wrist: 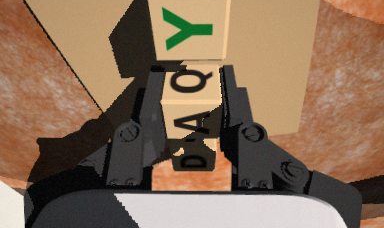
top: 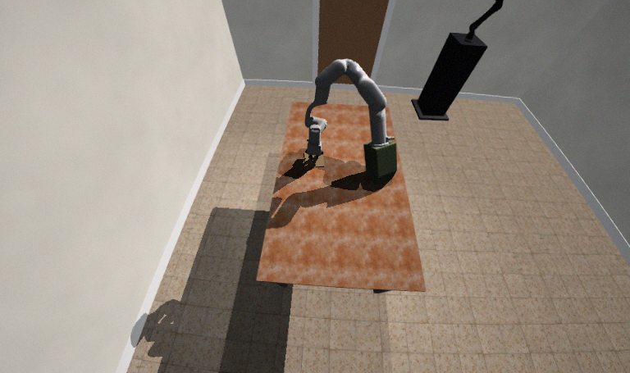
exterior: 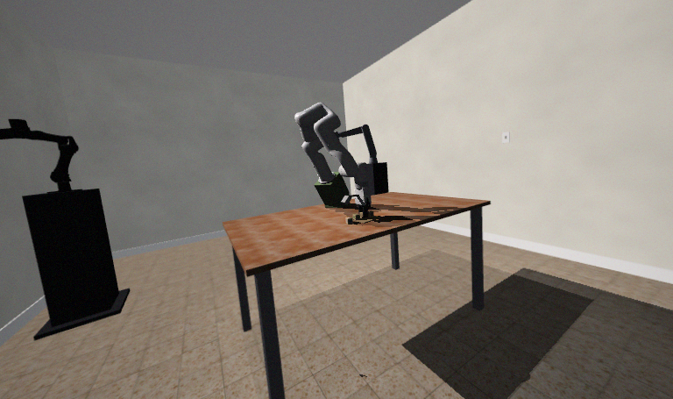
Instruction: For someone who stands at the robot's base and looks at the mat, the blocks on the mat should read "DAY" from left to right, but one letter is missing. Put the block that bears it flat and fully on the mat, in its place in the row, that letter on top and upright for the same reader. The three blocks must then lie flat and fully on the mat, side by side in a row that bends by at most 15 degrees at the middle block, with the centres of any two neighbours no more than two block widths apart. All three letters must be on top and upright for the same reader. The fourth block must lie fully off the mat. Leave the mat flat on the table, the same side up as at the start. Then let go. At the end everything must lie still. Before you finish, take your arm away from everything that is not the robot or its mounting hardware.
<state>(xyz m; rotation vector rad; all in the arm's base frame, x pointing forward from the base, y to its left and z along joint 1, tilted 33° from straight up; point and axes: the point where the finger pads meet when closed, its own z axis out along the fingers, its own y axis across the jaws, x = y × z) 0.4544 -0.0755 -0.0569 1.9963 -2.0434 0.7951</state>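
Right now the tan mat is 30 mm below my hand. Also, from my hand: D block 50 mm to the left, 10 mm below.
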